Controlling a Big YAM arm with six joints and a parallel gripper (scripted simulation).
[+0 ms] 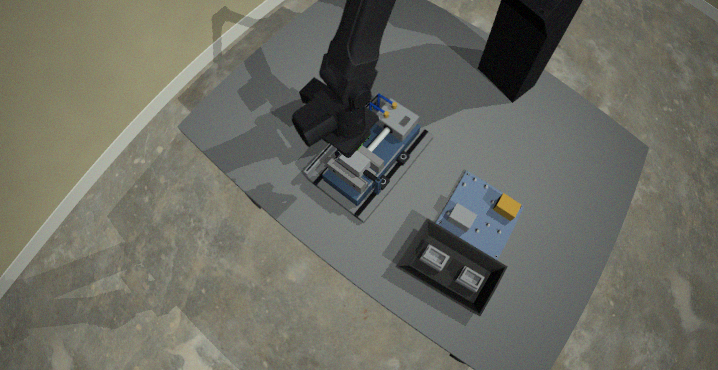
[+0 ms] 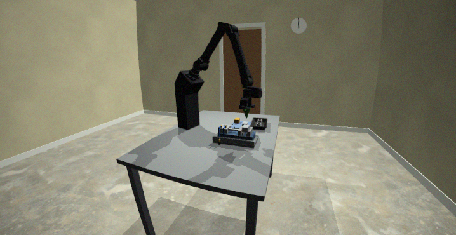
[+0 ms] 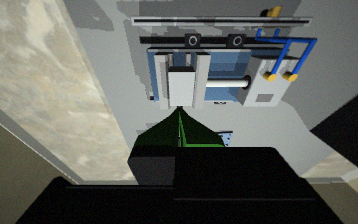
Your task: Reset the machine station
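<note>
My hand is 4 cm past the moving jaw and 11 cm above it. The rest, counted from my hand: blue infeed plate 10 cm behind, 33 cm to the left, 18 cm below; then fixed jaw 3 cm ahead, 11 cm below; then white rod 9 cm behind, 1 cm to the left, 11 cm below.
</note>
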